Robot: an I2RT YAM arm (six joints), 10 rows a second.
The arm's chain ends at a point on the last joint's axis. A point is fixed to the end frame.
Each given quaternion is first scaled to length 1.
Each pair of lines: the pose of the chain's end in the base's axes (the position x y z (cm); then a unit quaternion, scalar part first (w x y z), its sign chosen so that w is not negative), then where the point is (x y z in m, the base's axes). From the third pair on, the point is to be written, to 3 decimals.
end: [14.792, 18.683, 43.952, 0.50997, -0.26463, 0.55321, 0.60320]
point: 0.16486 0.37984 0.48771
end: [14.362, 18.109, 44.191, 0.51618, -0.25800, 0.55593, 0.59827]
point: 0.16472 0.37363 0.49033
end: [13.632, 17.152, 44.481, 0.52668, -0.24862, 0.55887, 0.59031]
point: 0.164 0.363 0.494
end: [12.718, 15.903, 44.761, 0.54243, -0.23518, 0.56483, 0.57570]
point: 0.164 0.349 0.496
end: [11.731, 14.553, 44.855, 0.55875, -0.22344, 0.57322, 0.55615]
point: 0.165 0.334 0.495
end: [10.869, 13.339, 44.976, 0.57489, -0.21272, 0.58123, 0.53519]
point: 0.167 0.319 0.494
